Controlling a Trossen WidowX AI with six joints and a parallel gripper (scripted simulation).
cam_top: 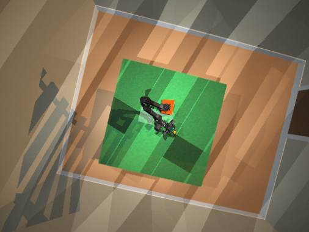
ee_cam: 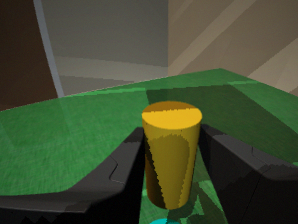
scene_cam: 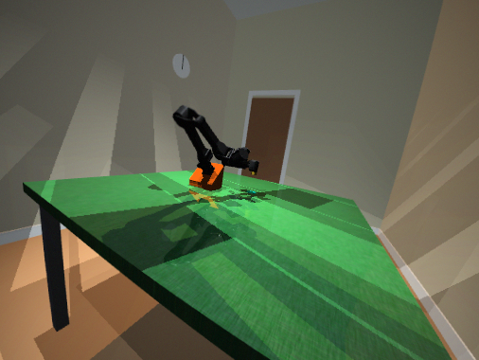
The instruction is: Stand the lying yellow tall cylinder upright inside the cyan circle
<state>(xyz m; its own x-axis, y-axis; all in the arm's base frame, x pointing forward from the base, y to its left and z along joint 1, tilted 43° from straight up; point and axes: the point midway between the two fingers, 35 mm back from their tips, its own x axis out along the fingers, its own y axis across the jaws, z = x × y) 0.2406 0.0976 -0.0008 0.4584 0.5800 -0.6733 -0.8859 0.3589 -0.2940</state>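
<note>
My gripper tip is 160 mm above the cyan circle. Also, from my gripper tip: yellow tall cylinder (20 mm below).
</note>
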